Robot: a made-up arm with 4 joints.
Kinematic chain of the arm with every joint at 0, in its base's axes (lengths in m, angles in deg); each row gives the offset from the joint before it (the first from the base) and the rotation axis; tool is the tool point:
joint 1: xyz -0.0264 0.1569 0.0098 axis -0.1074 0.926 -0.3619
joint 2: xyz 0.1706 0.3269 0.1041 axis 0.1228 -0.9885 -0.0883
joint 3: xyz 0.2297 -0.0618 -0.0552 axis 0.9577 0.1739 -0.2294
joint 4: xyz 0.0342 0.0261 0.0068 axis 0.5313 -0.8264 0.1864
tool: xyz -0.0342 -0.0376 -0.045
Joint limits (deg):
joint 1: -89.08..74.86
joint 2: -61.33..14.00
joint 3: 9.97..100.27
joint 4: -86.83..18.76
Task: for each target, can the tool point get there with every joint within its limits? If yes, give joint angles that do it. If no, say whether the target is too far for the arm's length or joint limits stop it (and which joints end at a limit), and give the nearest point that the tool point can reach.
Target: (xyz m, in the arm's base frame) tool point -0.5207 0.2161 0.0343
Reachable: no: joint limits stop it (at a limit: joint 1, joint 2, joint 3, joint 4) | nearest point -0.2685 0.4101 0.3467 | short by 0.446 m
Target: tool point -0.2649 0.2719 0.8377
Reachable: no: too far | nearest point -0.1764 0.4092 0.3794 | short by 0.487 m
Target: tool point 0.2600 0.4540 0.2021
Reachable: yes | joints -24.40 -1.60 33.73 -45.01
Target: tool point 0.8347 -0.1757 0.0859
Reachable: no: too far | nearest point 0.4113 0.2953 -0.0740 | short by 0.653 m
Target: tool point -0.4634 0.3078 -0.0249
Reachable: no: joint limits stop it (at a limit: joint 1, joint 2, joint 3, joint 4) | nearest point -0.2685 0.4101 0.3467 | short by 0.432 m
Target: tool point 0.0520 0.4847 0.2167
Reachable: yes | joints -68.07 -52.76 33.21 -78.63
